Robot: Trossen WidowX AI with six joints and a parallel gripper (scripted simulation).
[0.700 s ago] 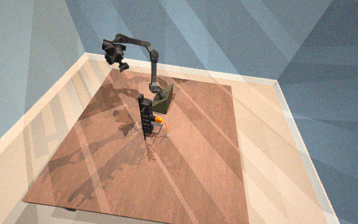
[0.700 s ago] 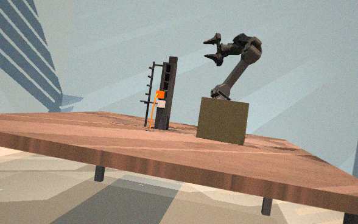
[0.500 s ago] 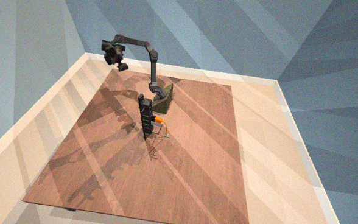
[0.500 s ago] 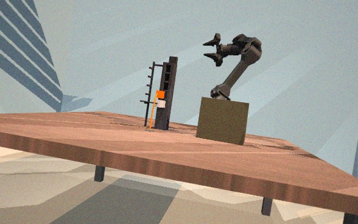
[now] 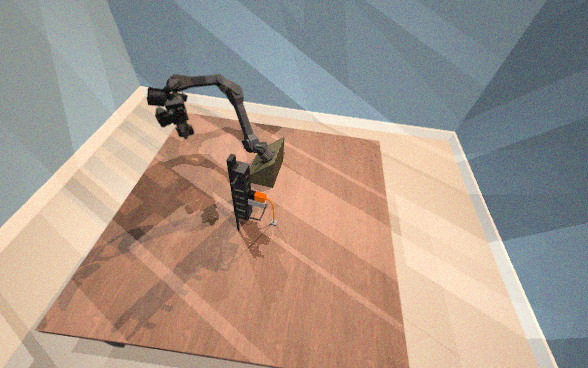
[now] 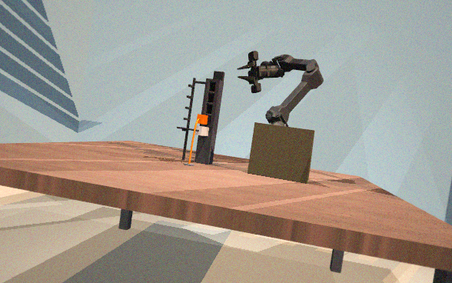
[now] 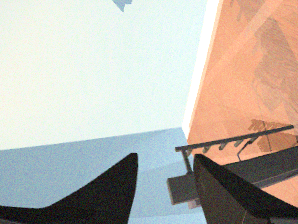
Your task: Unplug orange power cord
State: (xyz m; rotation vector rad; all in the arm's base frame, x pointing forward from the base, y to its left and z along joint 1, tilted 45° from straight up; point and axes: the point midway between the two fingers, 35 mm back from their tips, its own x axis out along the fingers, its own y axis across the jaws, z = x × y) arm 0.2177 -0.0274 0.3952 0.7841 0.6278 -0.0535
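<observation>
My gripper tip is 290 mm to the right of the orange plug, 230 mm above it and 50 mm short of it.
</observation>
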